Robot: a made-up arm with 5 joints. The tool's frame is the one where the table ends.
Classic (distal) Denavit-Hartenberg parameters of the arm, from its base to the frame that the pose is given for. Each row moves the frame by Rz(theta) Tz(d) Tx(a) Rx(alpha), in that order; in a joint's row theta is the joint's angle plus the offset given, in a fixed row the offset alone. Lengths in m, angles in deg.
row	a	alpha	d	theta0
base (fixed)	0	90	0.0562	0
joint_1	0.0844	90	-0.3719	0
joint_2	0.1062	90	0.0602	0
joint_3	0.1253	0	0	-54.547
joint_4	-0.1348	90	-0.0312	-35.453
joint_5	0.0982	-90	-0.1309	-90
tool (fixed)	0	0	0.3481	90
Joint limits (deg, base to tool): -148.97..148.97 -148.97..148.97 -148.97..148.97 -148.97..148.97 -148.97..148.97
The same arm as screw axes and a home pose.
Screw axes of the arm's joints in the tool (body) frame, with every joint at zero. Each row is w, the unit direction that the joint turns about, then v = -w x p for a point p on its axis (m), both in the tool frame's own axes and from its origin. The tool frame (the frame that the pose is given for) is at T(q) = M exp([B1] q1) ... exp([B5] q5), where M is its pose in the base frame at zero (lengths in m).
B1: w 0 -1 0 v -0.2552 0 0.3942
B2: w 0 0 -1 v -0.1294 -0.3098 0
B3: w 0 1 0 v 0.3154 0 -0.2036
B4: w 0 1 0 v 0.2133 0 -0.1309
B5: w -1 0 0 v 0 0.3481 0.0982
M: xyz 0.3942 0.2425 0.3114 (m) rpy 0 0 0 (rad, as in URDF)
Joint limits (rad, base to tool): -2.6..2.6 -2.6..2.6 -2.6..2.6 -2.6..2.6 -2.6..2.6

